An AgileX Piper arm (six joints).
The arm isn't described. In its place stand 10 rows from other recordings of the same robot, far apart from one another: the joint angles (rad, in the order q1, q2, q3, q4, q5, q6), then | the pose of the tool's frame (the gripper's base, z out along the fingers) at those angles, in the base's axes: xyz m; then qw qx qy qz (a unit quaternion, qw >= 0).
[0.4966, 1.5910, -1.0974, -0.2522, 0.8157, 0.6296] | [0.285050 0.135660 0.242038 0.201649 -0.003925 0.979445 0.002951]
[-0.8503, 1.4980, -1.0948, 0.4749, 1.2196, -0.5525] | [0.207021 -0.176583 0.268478 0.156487 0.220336 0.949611 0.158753]
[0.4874, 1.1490, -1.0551, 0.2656, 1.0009, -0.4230] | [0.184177 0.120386 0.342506 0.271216 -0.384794 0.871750 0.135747]
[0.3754, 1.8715, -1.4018, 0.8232, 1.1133, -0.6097] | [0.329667 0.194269 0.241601 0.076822 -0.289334 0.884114 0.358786]
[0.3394, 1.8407, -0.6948, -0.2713, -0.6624, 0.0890] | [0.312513 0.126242 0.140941 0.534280 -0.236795 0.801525 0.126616]
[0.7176, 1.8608, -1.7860, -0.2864, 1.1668, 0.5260] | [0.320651 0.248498 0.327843 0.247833 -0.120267 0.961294 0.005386]
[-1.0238, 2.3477, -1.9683, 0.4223, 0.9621, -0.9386] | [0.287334 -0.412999 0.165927 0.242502 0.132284 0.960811 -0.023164]
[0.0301, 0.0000, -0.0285, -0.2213, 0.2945, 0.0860] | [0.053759 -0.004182 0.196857 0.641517 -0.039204 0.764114 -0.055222]
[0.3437, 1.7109, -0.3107, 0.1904, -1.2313, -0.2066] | [0.242789 0.069648 0.152562 0.676034 -0.118039 0.727353 0.001847]
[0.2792, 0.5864, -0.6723, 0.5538, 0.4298, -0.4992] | [0.106400 0.051249 0.358761 0.610531 -0.171319 0.752939 0.176023]
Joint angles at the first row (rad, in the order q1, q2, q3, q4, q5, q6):
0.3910, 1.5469, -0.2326, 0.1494, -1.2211, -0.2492
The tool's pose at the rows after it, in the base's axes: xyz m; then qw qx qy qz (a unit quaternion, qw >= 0):
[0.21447 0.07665 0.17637 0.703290 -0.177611 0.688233 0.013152]
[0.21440 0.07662 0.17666 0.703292 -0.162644 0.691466 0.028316]
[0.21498 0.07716 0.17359 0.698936 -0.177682 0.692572 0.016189]
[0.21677 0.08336 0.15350 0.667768 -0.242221 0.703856 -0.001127]
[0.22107 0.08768 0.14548 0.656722 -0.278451 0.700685 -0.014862]
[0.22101 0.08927 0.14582 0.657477 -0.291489 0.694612 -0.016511]
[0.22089 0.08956 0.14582 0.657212 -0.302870 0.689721 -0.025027]
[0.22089 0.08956 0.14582 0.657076 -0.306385 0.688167 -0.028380]
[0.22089 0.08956 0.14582 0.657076 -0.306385 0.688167 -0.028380]
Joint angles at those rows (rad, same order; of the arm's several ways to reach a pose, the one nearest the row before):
0.3910, 1.5487, -0.2326, 0.1275, -1.2210, -0.2765
0.3910, 1.5474, -0.2326, 0.1275, -1.2210, -0.2336
0.3910, 1.5610, -0.2326, 0.1242, -1.2211, -0.2681
0.3909, 1.6488, -0.2326, 0.0648, -1.2211, -0.3487
0.3910, 1.6952, -0.2496, 0.0373, -1.2211, -0.4088
0.3910, 1.6952, -0.2516, 0.0198, -1.2211, -0.4267
0.3910, 1.6952, -0.2516, 0.0161, -1.2211, -0.4553
0.3910, 1.6952, -0.2516, 0.0161, -1.2211, -0.4655
0.3910, 1.6952, -0.2516, 0.0161, -1.2211, -0.4655

